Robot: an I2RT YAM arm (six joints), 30 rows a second.
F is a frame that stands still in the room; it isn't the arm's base.
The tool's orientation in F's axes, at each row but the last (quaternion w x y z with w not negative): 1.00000 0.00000 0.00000 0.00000; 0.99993 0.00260 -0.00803 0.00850; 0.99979 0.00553 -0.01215 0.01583; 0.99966 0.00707 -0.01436 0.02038; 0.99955 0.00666 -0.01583 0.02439
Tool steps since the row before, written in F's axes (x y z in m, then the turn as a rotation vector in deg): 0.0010 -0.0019 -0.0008 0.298 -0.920 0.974; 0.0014 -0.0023 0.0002 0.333 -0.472 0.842; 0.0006 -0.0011 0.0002 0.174 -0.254 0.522; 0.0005 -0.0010 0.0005 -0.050 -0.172 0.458; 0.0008 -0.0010 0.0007 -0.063 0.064 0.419
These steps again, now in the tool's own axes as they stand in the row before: 0.0010 -0.0019 -0.0008 0.298 -0.920 0.974; 0.0014 -0.0023 0.0002 0.338 -0.473 0.839; 0.0006 -0.0011 0.0002 0.179 -0.254 0.521; 0.0005 -0.0010 0.0005 -0.044 -0.164 0.462; 0.0008 -0.0010 0.0007 -0.046 0.072 0.420
